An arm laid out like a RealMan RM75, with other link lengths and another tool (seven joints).
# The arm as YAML. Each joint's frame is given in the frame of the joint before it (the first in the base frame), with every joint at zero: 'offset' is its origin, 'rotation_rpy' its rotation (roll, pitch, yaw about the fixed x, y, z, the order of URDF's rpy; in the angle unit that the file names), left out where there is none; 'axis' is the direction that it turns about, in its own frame. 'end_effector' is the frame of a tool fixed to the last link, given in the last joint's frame.
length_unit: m
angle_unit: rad
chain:
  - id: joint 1
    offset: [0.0, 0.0, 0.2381]
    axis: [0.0, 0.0, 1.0]
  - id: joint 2
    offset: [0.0, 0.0, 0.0]
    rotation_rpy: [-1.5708, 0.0, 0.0]
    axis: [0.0, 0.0, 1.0]
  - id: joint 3
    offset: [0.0, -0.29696, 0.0]
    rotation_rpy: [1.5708, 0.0, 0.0]
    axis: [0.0, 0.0, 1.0]
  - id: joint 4
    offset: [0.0, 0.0, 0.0]
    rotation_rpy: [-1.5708, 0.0, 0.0]
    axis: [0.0, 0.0, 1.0]
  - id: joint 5
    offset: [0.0, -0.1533, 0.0]
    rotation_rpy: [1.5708, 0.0, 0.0]
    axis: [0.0, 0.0, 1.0]
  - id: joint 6
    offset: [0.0, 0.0, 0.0]
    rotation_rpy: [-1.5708, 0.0, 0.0]
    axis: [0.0, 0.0, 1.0]
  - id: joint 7
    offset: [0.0, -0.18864, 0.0]
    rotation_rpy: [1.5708, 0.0, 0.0]
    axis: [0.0, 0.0, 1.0]
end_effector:
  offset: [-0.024, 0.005, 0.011]
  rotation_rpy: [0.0, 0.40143, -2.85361]
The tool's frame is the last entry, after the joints.
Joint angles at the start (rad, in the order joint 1, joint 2, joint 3, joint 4, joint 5, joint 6, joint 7):
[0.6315, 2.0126, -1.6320, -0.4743, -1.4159, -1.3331, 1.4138]
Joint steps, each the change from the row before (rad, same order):
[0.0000, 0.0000, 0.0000, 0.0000, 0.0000, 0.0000, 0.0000]
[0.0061, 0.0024, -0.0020, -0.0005, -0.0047, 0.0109, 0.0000]
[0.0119, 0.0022, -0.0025, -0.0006, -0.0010, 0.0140, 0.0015]
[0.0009, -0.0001, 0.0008, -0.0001, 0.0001, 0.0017, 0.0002]
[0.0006, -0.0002, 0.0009, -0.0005, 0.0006, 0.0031, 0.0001]
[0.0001, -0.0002, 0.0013, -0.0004, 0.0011, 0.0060, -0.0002]
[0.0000, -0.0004, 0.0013, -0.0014, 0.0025, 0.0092, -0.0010]
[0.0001, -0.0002, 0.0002, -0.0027, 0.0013, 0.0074, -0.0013]
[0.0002, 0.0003, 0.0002, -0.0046, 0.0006, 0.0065, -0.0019]
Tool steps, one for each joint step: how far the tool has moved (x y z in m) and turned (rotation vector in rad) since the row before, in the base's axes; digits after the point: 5 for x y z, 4 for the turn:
[0.00000, 0.00000, 0.00000, 0.0000, 0.0000, 0.0000]
[-0.00073, 0.00163, -0.00180, 0.0045, -0.0083, 0.0063]
[-0.00263, 0.00358, -0.00163, 0.0078, -0.0071, 0.0086]
[-0.00018, 0.00065, 0.00006, 0.0020, -0.0004, -0.0001]
[-0.00010, 0.00095, 0.00010, 0.0037, -0.0005, -0.0005]
[0.00021, 0.00148, 0.00007, 0.0066, -0.0013, -0.0020]
[0.00018, 0.00223, 0.00018, 0.0104, -0.0015, -0.0020]
[-0.00006, 0.00161, 0.00005, 0.0081, -0.0017, 0.0010]
[-0.00060, 0.00136, -0.00002, 0.0076, -0.0009, 0.0039]

